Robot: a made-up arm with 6 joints. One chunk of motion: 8 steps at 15 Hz.
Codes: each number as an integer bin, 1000 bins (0 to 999) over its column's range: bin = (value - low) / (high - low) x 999, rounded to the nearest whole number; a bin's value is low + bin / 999 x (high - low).
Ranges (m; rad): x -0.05..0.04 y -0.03..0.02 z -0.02..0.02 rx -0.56..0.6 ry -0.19..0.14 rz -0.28..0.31
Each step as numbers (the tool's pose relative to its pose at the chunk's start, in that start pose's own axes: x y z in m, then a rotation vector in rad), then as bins.
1 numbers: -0.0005 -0.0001 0.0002 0.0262 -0.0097 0.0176
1 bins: 549 597 504 505 546 504
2 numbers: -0.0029 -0.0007 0.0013 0.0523 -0.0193 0.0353
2 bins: 523 585 532 527 517 534
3 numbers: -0.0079 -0.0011 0.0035 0.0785 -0.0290 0.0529
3 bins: 467 577 587 550 487 564
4 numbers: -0.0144 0.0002 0.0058 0.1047 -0.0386 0.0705
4 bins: 395 603 644 572 458 593
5 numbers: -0.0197 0.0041 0.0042 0.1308 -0.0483 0.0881
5 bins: 336 681 604 595 429 623
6 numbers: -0.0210 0.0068 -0.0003 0.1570 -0.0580 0.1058
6 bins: 322 735 492 617 400 653
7 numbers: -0.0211 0.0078 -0.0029 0.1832 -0.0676 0.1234
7 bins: 321 755 427 640 371 683
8 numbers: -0.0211 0.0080 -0.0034 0.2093 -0.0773 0.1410
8 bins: 321 759 415 663 341 713
